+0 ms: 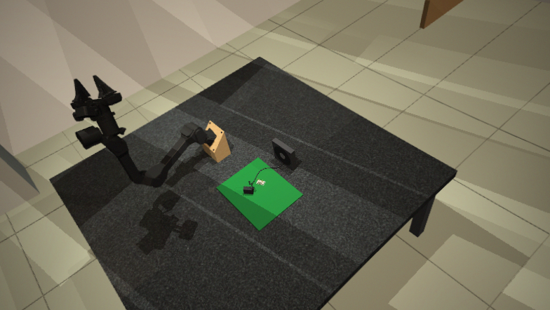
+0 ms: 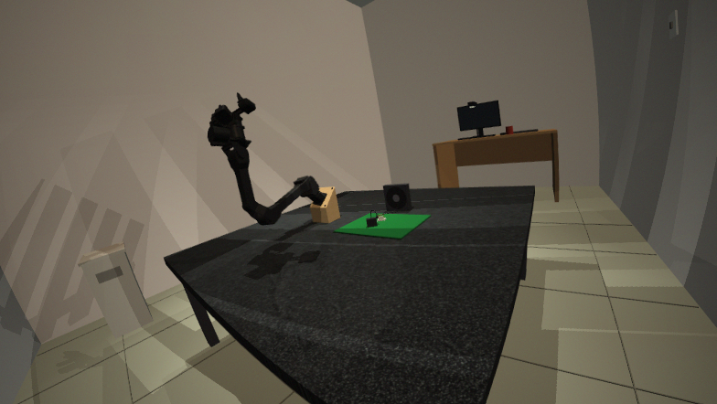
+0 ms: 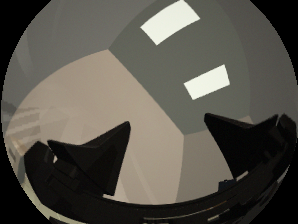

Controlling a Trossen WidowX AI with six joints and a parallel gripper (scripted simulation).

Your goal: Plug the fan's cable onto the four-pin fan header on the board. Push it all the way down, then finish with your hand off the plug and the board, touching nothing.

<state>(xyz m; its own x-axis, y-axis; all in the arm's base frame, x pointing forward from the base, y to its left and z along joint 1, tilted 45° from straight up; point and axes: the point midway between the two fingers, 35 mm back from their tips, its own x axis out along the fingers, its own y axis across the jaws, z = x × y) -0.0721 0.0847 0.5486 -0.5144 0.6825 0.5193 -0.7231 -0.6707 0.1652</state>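
Right now the dark fan plug is 35 cm ahead of my gripper tip, 31 cm to the left of it and 57 cm below it. From my gripper tip the other things lie so: black fan (32 cm ahead, 53 cm to the left, 53 cm below); green board (37 cm ahead, 35 cm to the left, 61 cm below).
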